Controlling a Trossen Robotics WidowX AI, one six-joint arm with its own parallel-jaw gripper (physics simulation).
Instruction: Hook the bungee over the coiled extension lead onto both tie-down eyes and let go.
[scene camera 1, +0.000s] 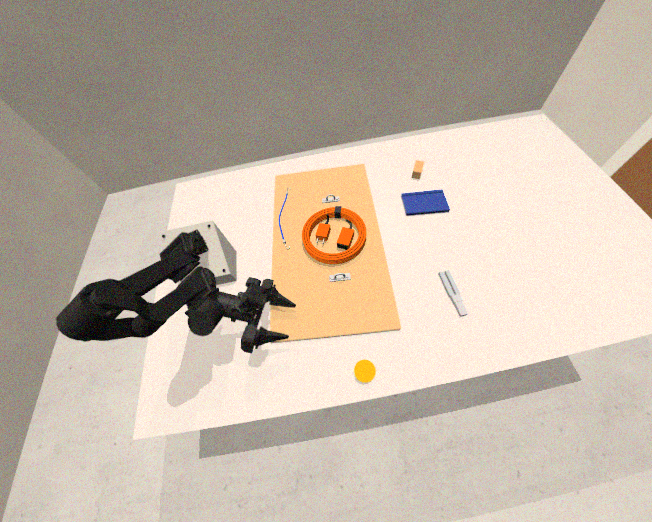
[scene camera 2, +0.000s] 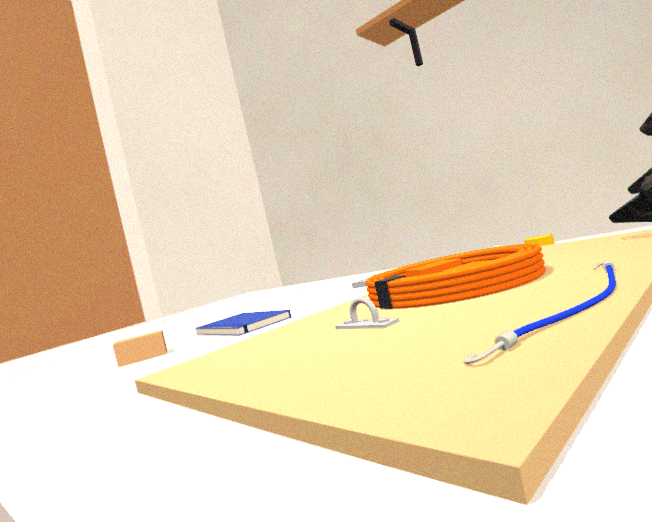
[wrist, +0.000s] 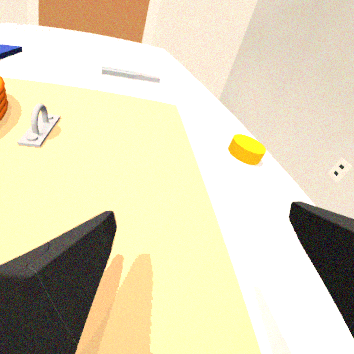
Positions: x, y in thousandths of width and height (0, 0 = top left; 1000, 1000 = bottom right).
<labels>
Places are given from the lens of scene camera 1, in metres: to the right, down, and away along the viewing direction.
my gripper (scene camera 1: 449, 614): -0.08, 0.15, 0.63
orange coiled extension lead (scene camera 1: 528, 463): 0.06, -0.06, 0.75
blue book (scene camera 1: 666, 386): 0.36, -0.20, 0.82
The marked spots on the orange coiled extension lead and the blue book are 0.34 m apart.
</labels>
